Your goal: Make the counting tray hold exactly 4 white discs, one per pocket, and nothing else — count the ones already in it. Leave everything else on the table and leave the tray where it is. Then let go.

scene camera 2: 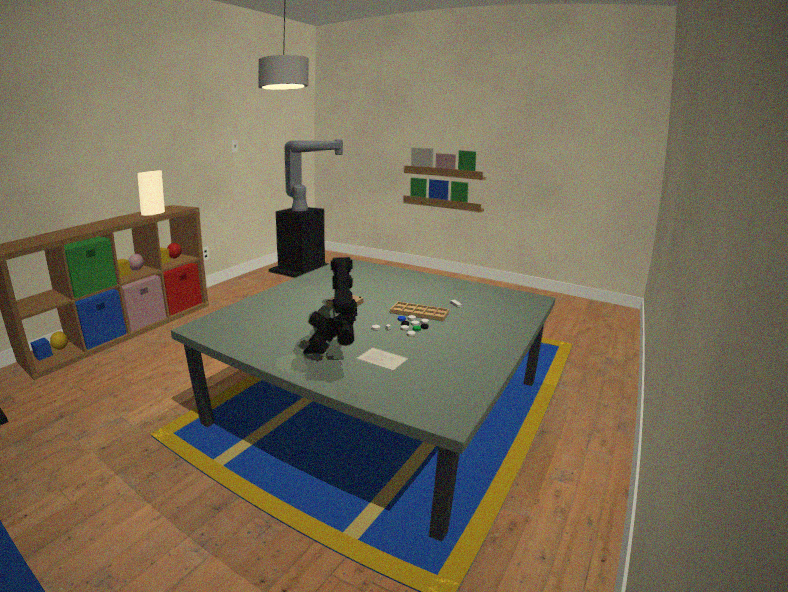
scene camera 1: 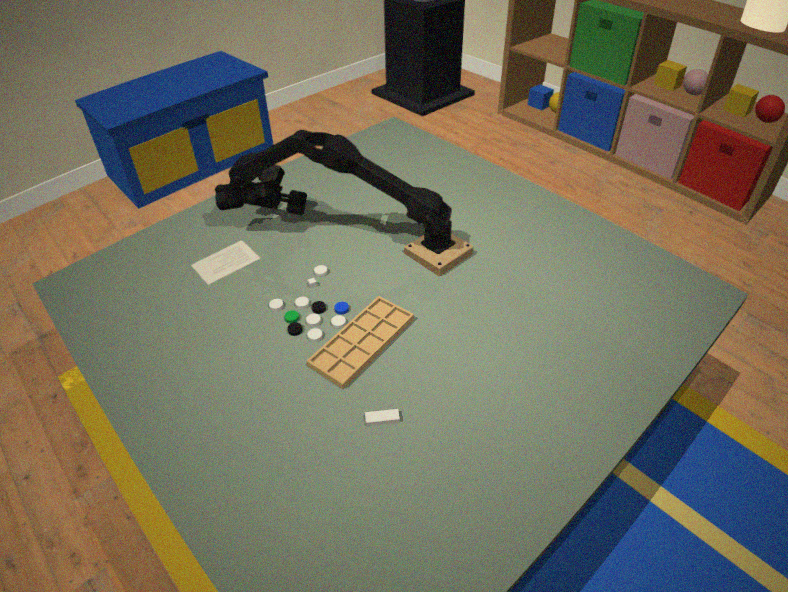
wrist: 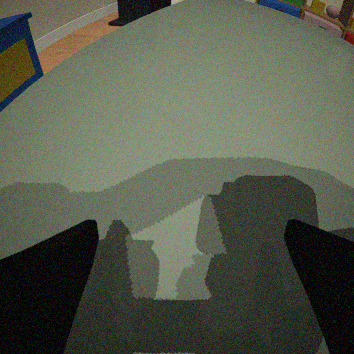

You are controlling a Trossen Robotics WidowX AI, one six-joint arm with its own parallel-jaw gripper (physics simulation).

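Note:
The wooden counting tray (scene camera 1: pixel 379 350) (scene camera 2: pixel 417 315) lies flat with two rows of pockets; no disc shows in them. Several loose white discs, including one (scene camera 1: pixel 320 270) set apart, one (scene camera 1: pixel 275 303) at the left and one (scene camera 1: pixel 338 320) near the tray, lie beside it. Among them are a blue disc (scene camera 1: pixel 341 307), a green disc (scene camera 1: pixel 291 316), a black disc (scene camera 1: pixel 318 307) and another black disc (scene camera 1: pixel 294 328). My gripper (scene camera 1: pixel 263 196) (scene camera 2: pixel 330 342) (wrist: pixel 195 231) is open and empty, above the table far from the discs and tray. The wrist view shows no disc or tray.
A small white cube (scene camera 1: pixel 312 282) lies near the set-apart disc. A pale printed card (scene camera 1: pixel 226 261) (scene camera 2: pixel 382 358) lies between my gripper and the discs. A white block (scene camera 1: pixel 382 416) (scene camera 2: pixel 455 303) lies beyond the tray. The arm's wooden base (scene camera 1: pixel 439 258) stands on the green table (scene camera 1: pixel 509 382).

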